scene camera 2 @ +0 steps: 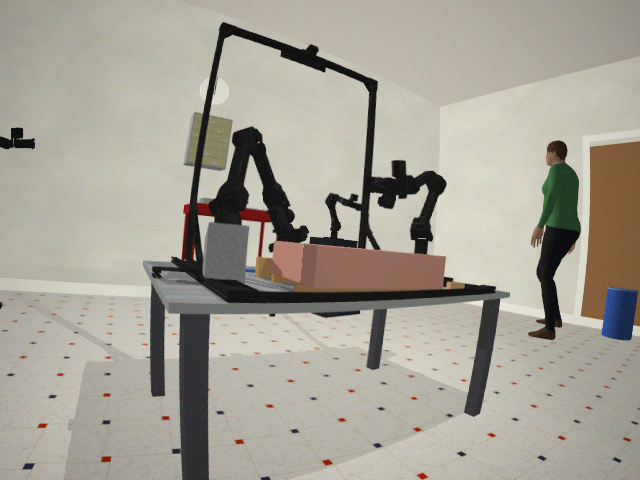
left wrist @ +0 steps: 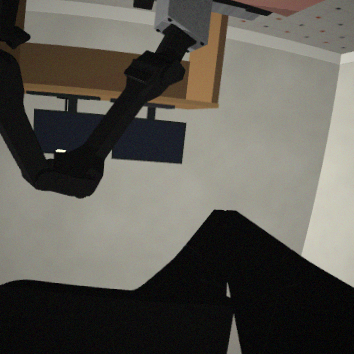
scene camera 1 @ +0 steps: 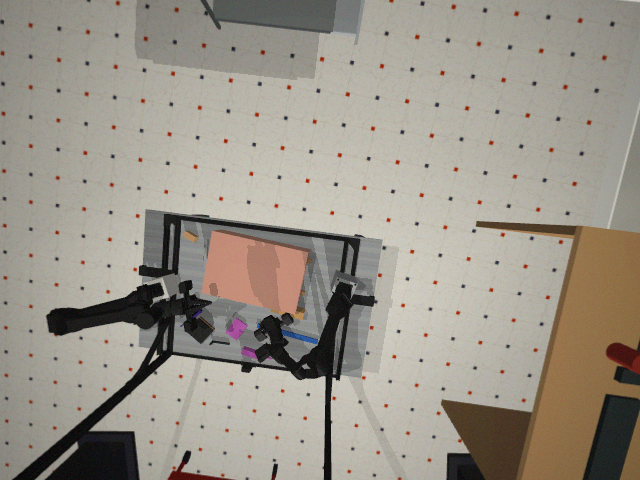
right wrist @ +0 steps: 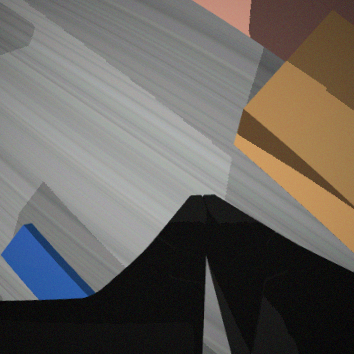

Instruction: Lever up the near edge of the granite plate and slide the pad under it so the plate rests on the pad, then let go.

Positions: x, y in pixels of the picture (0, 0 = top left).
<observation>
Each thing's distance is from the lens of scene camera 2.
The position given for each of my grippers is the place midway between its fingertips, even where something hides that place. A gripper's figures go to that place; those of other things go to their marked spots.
my left gripper (scene camera 2: 372, 184): 121 cm
granite plate (scene camera 2: 319, 266): 83 cm
</observation>
